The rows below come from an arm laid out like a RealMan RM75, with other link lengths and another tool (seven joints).
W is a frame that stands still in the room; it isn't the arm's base.
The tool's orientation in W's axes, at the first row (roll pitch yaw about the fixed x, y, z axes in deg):
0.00, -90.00, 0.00
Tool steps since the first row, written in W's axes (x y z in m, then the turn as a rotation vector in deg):
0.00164, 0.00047, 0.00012, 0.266, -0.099, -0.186
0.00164, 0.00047, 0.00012, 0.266, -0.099, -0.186
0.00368, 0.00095, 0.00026, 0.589, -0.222, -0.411
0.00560, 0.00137, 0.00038, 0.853, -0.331, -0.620
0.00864, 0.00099, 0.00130, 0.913, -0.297, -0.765
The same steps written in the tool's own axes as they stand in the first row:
0.00012, 0.00047, -0.00164, -0.186, -0.099, -0.266
0.00012, 0.00047, -0.00164, -0.186, -0.099, -0.266
0.00026, 0.00095, -0.00368, -0.411, -0.222, -0.589
0.00038, 0.00137, -0.00560, -0.620, -0.331, -0.853
0.00130, 0.00099, -0.00864, -0.765, -0.297, -0.913

